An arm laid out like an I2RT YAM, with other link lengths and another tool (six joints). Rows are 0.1 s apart.
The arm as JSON. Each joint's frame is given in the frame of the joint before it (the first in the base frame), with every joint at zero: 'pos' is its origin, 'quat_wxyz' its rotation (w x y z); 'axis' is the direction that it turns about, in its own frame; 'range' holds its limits. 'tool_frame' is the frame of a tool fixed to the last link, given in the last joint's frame.
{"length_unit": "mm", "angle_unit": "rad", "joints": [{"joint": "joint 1", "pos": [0.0, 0.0, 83.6], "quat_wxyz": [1.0, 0.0, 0.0, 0.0], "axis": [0.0, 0.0, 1.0], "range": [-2.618, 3.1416]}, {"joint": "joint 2", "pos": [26.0, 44.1, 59.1], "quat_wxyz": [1.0, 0.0, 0.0, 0.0], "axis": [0.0, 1.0, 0.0], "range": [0.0, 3.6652]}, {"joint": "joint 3", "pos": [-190.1, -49.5, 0.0], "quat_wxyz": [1.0, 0.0, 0.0, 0.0], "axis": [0.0, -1.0, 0.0], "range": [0.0, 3.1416]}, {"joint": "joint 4", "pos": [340.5, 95.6, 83.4], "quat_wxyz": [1.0, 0.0, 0.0, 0.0], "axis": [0.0, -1.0, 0.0], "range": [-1.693, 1.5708]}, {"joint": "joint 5", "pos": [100.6, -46.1, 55.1], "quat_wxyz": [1.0, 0.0, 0.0, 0.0], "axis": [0.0, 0.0, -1.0], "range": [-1.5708, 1.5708]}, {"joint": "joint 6", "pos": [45.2, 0.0, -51.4], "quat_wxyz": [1.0, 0.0, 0.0, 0.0], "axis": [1.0, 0.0, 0.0], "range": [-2.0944, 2.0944]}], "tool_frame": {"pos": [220.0, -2.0, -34.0], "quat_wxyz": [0.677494, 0.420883, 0.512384, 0.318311]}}
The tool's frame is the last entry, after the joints.
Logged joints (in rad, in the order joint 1, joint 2, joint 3, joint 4, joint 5, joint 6), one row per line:
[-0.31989 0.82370 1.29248 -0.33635 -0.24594 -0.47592]
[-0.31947 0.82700 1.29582 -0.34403 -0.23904 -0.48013]
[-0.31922 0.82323 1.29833 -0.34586 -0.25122 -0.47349]
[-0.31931 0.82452 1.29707 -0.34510 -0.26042 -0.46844]
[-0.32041 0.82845 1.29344 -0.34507 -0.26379 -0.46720]
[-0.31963 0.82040 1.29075 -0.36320 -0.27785 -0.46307]
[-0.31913 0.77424 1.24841 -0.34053 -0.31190 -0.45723]
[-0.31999 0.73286 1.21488 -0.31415 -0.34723 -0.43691]
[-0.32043 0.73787 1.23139 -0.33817 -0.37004 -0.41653]
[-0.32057 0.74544 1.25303 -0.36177 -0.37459 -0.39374]
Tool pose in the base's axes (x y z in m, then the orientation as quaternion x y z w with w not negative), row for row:
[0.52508 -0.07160 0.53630 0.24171 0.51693 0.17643 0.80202]
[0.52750 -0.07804 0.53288 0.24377 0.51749 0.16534 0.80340]
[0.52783 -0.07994 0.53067 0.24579 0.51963 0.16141 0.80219]
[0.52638 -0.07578 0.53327 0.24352 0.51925 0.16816 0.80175]
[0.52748 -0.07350 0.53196 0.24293 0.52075 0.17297 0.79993]
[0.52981 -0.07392 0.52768 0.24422 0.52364 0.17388 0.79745]
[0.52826 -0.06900 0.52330 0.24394 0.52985 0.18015 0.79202]
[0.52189 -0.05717 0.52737 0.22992 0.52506 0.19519 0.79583]
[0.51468 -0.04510 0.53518 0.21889 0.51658 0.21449 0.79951]
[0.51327 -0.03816 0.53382 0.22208 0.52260 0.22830 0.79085]
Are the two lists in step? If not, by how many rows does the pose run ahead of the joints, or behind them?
The pose runs 1 row behind the joints: the pose in row i belongs to the joints in row i - 1.
